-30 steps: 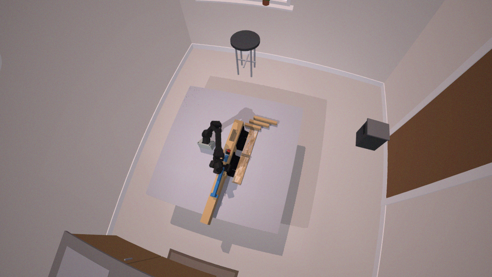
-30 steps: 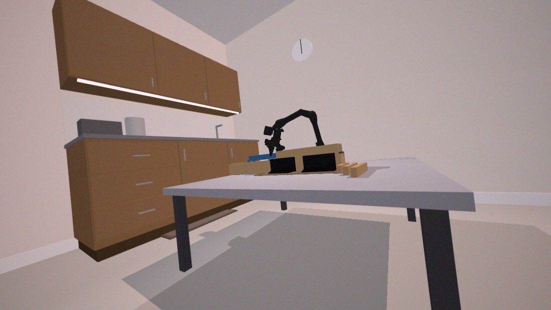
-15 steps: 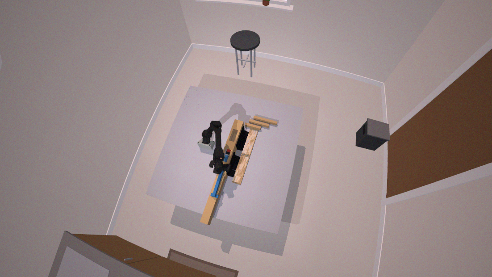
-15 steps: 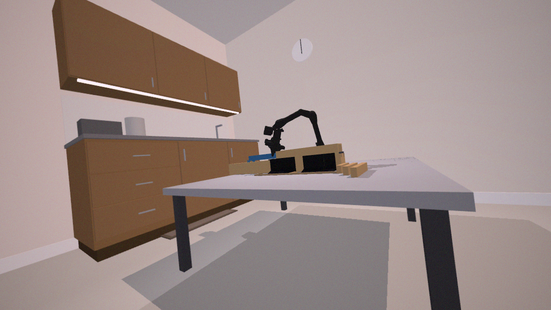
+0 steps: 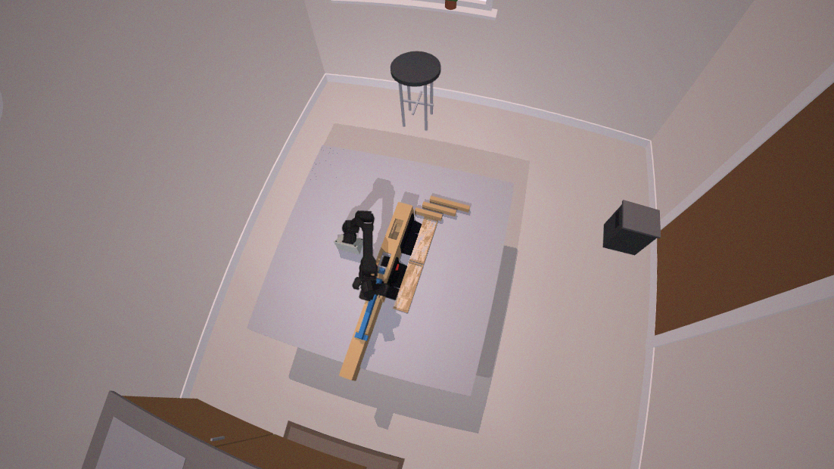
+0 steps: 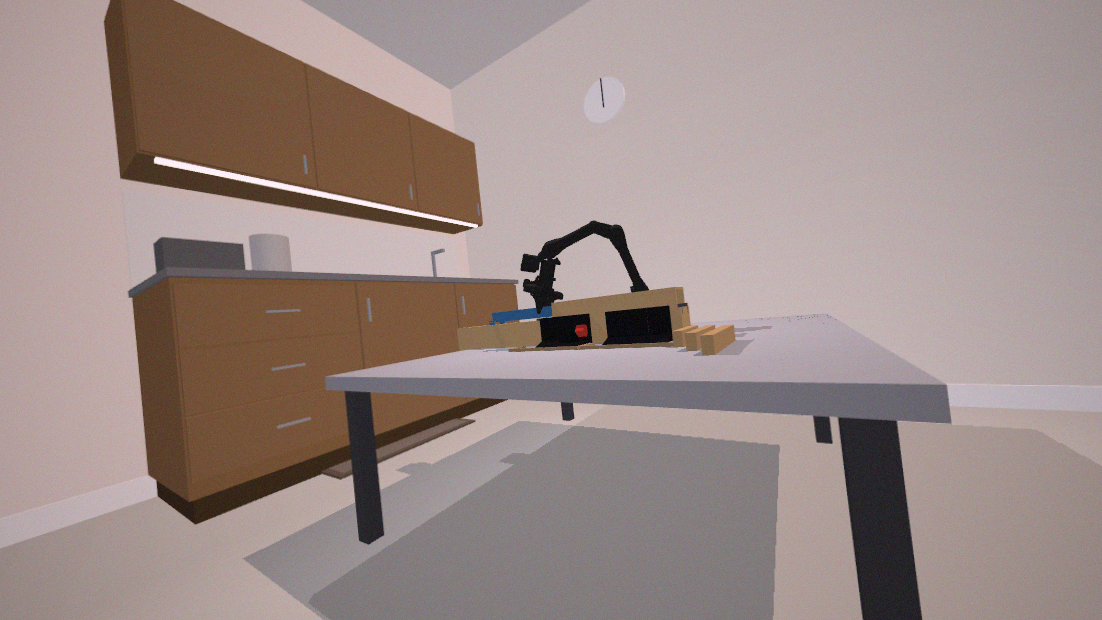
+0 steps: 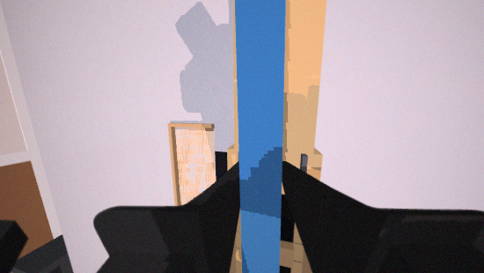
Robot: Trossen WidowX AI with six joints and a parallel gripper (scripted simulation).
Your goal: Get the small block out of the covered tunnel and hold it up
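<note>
Right now my gripper tip is 60 mm to the right of the covered tunnel, 50 mm above it and 30 mm short of it. The rest, counted from my gripper tip: red block: 190 mm to the left, 70 mm below, 50 mm ahead.
</note>
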